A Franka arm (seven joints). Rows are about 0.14 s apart.
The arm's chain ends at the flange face. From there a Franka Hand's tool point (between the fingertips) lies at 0.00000 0.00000 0.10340 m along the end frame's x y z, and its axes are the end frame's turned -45 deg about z.
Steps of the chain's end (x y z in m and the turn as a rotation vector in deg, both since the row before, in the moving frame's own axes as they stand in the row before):
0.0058, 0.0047, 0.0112, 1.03, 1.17, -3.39
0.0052, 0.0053, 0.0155, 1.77, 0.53, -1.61
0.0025, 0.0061, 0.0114, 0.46, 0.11, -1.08
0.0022, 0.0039, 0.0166, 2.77, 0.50, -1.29
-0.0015, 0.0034, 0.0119, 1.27, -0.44, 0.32
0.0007, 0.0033, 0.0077, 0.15, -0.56, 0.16
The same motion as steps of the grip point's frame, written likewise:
0.0036, 0.0075, 0.0112, -0.10, 1.56, -3.39
0.0028, 0.0058, 0.0154, 0.88, 1.63, -1.61
-0.0018, 0.0056, 0.0114, 0.25, 0.40, -1.08
0.0029, 0.0014, 0.0165, 1.61, 2.31, -1.29
-0.0024, -0.0008, 0.0119, 1.21, 0.59, 0.32
-0.0024, 0.0019, 0.0077, 0.50, -0.29, 0.16

